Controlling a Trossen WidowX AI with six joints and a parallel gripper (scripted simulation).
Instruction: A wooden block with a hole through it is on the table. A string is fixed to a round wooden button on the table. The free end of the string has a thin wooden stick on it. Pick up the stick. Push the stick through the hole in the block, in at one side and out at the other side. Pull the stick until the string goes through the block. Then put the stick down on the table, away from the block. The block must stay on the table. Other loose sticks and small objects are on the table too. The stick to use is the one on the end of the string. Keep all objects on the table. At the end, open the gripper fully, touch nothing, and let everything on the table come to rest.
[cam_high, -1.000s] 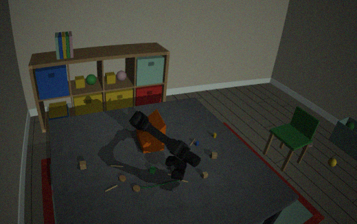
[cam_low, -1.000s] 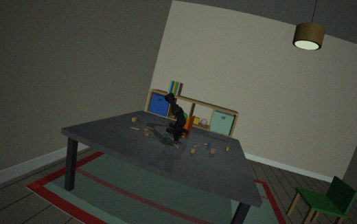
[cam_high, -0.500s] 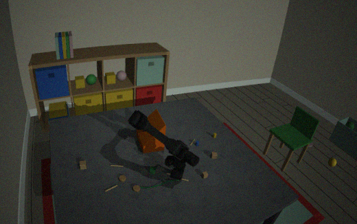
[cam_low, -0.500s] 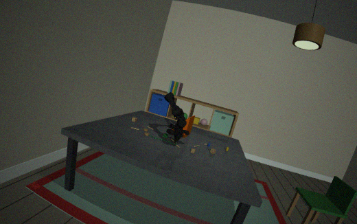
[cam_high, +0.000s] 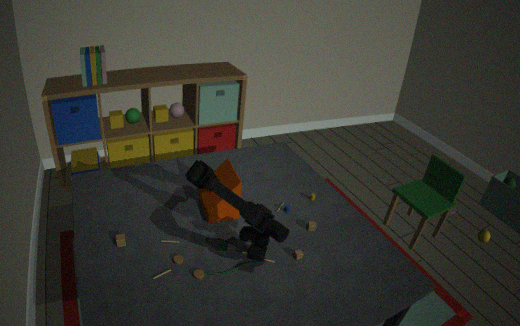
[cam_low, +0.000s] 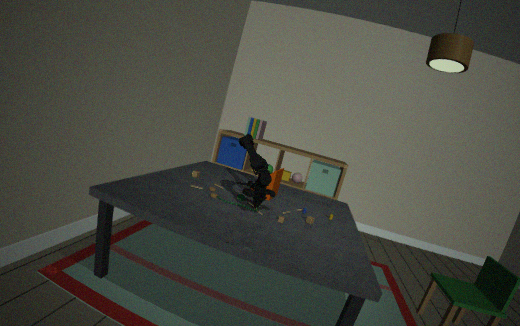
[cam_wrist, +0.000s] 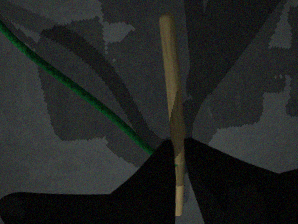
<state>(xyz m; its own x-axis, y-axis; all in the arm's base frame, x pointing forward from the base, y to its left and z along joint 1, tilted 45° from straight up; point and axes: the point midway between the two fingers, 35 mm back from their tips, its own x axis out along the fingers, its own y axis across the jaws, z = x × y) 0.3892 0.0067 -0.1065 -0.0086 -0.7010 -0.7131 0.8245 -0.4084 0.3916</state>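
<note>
My gripper tip is now 10 mm to the right of the loose stick, 10 mm short of it and 10 mm above it. The rest, counted from my gripper tip: green block 120 mm to the right, 80 mm behind; then yellow piece 410 mm to the left, 290 mm behind.
</note>
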